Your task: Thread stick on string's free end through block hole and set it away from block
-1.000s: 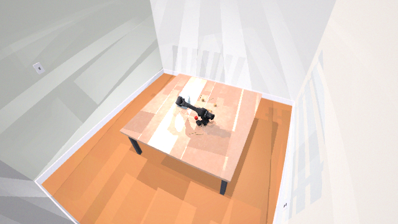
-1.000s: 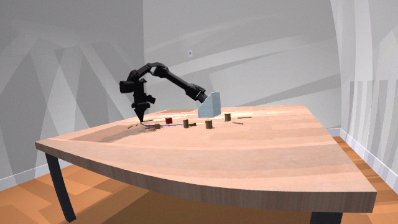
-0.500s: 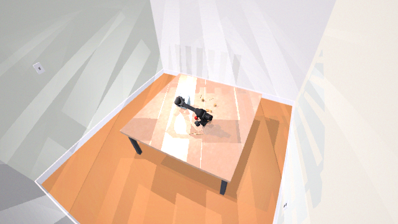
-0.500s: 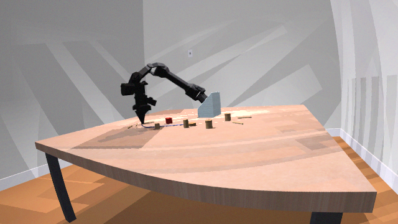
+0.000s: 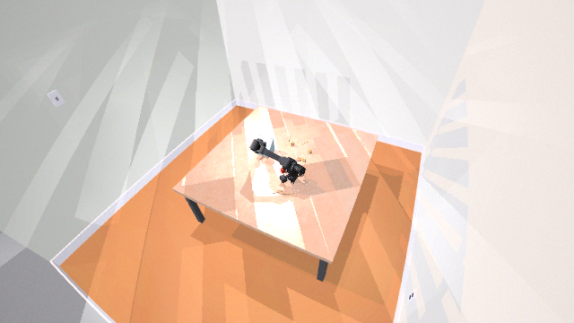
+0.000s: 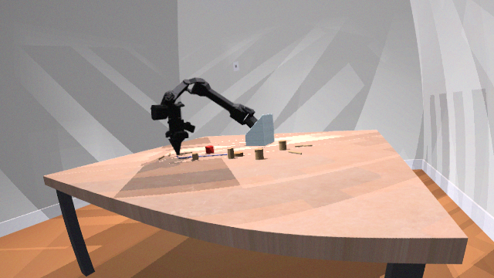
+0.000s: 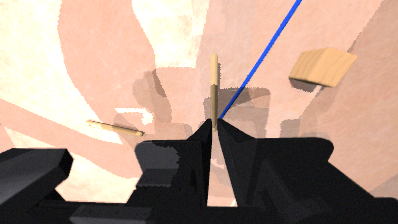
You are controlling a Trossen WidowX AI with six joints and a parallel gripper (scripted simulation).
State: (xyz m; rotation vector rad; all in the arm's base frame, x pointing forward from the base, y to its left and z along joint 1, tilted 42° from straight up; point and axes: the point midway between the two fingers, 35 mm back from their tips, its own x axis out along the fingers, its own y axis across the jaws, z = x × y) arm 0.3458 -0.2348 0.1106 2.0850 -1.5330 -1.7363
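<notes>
Now: the red block 11 cm behind my gripper tip and 10 cm to the left of it. The rest, counted from my gripper tip: thin wooden stick 1 cm behind, 1 cm to the left; then round wooden button 3 cm behind, 26 cm to the left, 1 cm below; then small wooden piece 2 cm ahead, 10 cm to the left.
</notes>
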